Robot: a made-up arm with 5 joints. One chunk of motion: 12 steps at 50 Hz.
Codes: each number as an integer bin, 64 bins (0 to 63) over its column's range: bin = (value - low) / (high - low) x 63, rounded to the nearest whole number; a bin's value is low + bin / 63 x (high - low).
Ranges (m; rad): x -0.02..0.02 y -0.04..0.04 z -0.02..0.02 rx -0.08..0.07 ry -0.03..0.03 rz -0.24..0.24
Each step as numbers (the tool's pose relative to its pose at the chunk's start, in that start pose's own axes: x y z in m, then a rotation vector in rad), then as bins.
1 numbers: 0.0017 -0.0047 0.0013 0.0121 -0.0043 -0.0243
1 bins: 34 28 34 39 27 28
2 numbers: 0.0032 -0.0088 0.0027 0.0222 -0.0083 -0.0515
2 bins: 37 25 36 43 23 25
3 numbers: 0.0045 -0.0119 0.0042 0.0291 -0.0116 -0.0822
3 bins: 39 22 38 46 19 21
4 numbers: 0.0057 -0.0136 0.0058 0.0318 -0.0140 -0.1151
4 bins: 40 21 41 47 17 16
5 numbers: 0.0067 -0.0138 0.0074 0.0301 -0.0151 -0.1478
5 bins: 42 21 43 46 16 12
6 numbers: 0.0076 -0.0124 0.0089 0.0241 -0.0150 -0.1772
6 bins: 43 22 46 44 16 8
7 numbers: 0.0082 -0.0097 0.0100 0.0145 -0.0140 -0.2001
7 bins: 44 24 47 40 17 5
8 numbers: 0.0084 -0.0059 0.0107 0.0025 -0.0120 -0.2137
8 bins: 45 27 48 35 19 3
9 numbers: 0.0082 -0.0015 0.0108 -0.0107 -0.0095 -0.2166
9 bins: 44 30 49 29 22 3
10 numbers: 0.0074 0.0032 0.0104 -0.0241 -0.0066 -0.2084
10 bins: 43 34 48 23 25 4
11 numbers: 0.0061 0.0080 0.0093 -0.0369 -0.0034 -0.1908
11 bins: 41 38 46 18 28 6
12 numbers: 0.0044 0.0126 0.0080 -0.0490 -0.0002 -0.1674
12 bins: 38 41 44 13 31 10
